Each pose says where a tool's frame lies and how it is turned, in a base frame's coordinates. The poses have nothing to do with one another.
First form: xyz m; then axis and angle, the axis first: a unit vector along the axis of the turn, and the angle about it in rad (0 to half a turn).
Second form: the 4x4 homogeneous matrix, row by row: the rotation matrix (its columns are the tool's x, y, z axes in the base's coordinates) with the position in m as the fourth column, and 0 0 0 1 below. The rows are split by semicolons. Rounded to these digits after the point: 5 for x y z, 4 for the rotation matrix.
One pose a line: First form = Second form
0.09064 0.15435 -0.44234 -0.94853 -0.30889 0.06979 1.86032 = 0.8711 0.3098 -0.3811 0.09064; 0.4435 -0.1628 0.8813 0.15435; 0.2109 -0.9368 -0.2792 -0.44234; 0 0 0 1
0.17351 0.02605 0.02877 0.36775 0.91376 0.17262 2.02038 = -0.2406 0.3266 0.9140 0.17351; 0.6375 0.7632 -0.1049 0.02605; -0.7319 0.5575 -0.3918 0.02877; 0 0 0 1
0.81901 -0.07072 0.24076 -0.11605 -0.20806 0.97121 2.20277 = -0.5693 -0.7452 -0.3472 0.81901; 0.8220 -0.5219 -0.2278 -0.07072; -0.0114 -0.4151 0.9097 0.24076; 0 0 0 1
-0.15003 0.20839 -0.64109 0.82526 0.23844 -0.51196 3.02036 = 0.3644 0.4540 -0.8131 -0.15003; 0.3302 -0.8794 -0.3430 0.20839; -0.8707 -0.1434 -0.4704 -0.64109; 0 0 0 1
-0.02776 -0.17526 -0.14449 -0.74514 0.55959 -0.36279 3.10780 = 0.1107 -0.8215 0.5594 -0.02776; -0.8460 -0.3733 -0.3807 -0.17526; 0.5216 -0.4311 -0.7363 -0.14449; 0 0 0 1
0.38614 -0.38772 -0.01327 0.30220 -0.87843 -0.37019 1.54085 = 0.1185 0.1125 -0.9866 0.38614; -0.6275 0.7785 0.0134 -0.38772; 0.7695 0.6175 0.1629 -0.01327; 0 0 0 1
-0.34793 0.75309 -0.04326 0.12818 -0.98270 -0.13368 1.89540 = -0.2973 -0.0394 -0.9540 -0.34793; -0.2928 0.9548 0.0518 0.75309; 0.9088 0.2948 -0.2954 -0.04326; 0 0 0 1
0.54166 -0.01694 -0.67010 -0.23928 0.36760 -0.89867 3.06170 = -0.8825 -0.1039 0.4587 0.54166; -0.2474 -0.7270 -0.6406 -0.01694; 0.4000 -0.6787 0.6158 -0.67010; 0 0 0 1
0.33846 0.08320 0.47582 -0.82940 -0.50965 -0.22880 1.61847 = 0.6730 0.6714 -0.3103 0.33846; 0.2143 0.2245 0.9506 0.08320; 0.7079 -0.7063 0.0072 0.47582; 0 0 0 1
